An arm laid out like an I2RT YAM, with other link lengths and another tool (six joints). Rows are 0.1 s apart.
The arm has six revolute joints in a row. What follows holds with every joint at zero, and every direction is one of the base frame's.
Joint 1 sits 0.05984 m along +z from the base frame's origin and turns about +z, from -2.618 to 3.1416 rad.
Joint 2 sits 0.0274 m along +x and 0.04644 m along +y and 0.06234 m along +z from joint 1 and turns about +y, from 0 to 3.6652 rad.
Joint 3 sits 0.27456 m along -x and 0.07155 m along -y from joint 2 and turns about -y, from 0 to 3.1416 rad.
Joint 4 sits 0.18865 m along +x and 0.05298 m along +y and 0.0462 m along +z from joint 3 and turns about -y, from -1.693 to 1.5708 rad.
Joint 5 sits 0.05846 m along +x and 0.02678 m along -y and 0.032 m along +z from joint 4 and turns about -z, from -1.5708 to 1.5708 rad.
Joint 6 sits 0.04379 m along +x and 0.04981 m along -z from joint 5 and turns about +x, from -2.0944 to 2.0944 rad.
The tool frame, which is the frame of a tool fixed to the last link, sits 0.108 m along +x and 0.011 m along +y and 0.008 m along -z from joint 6; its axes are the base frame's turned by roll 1.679, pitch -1.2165 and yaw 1.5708 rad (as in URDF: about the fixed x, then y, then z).
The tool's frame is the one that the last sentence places.
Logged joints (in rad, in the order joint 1, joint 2, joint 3, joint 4, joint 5, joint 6), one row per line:
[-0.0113, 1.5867, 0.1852, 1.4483, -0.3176, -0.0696]
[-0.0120, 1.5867, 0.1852, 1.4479, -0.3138, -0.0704]
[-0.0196, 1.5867, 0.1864, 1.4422, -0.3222, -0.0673]
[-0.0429, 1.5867, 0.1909, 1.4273, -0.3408, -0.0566]
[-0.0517, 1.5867, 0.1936, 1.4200, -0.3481, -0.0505]
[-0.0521, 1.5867, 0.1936, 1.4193, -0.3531, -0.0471]
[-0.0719, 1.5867, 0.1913, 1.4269, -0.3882, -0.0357]
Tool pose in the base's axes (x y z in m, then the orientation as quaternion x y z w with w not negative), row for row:
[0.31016, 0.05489, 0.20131, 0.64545, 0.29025, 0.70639, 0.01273]
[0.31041, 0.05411, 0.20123, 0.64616, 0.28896, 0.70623, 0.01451]
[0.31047, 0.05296, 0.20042, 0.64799, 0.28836, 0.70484, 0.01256]
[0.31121, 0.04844, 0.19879, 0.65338, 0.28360, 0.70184, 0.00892]
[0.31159, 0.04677, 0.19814, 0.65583, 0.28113, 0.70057, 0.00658]
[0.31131, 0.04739, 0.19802, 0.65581, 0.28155, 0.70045, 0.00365]
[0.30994, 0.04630, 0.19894, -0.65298, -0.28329, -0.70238, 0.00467]
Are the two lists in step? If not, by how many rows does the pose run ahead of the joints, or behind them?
They are in step.
